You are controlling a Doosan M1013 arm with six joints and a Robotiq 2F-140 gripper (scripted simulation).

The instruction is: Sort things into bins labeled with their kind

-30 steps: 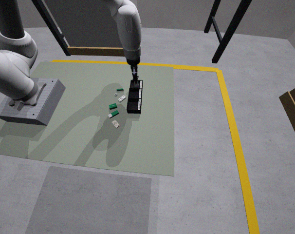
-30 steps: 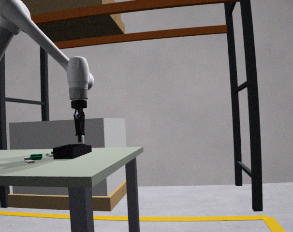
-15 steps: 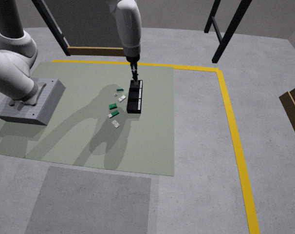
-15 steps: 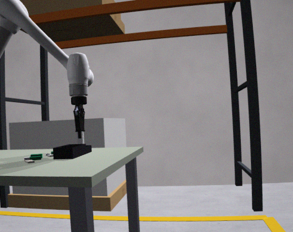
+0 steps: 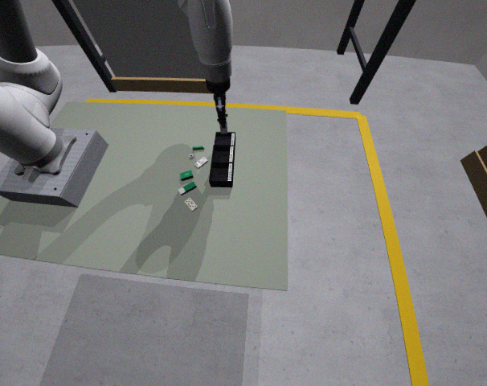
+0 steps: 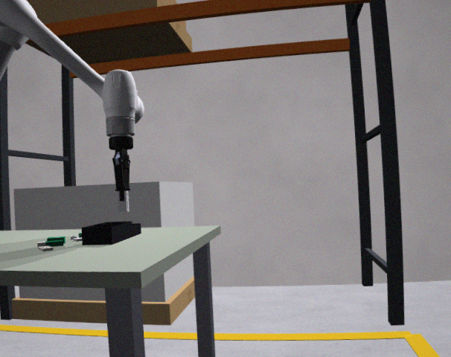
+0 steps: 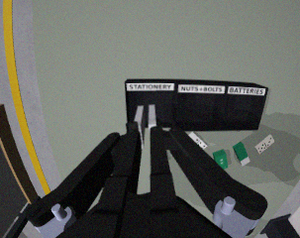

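Right now my hand is 160 mm past the green battery, 170 mm to the left of it and 100 mm above it. From my hand the other things lie so: cylindrical battery (110 mm behind, 30 mm to the right, 100 mm below); then green-and-white stick (140 mm behind, 230 mm to the right, 100 mm below); then nut (140 mm behind, 70 mm to the right, 100 mm below).
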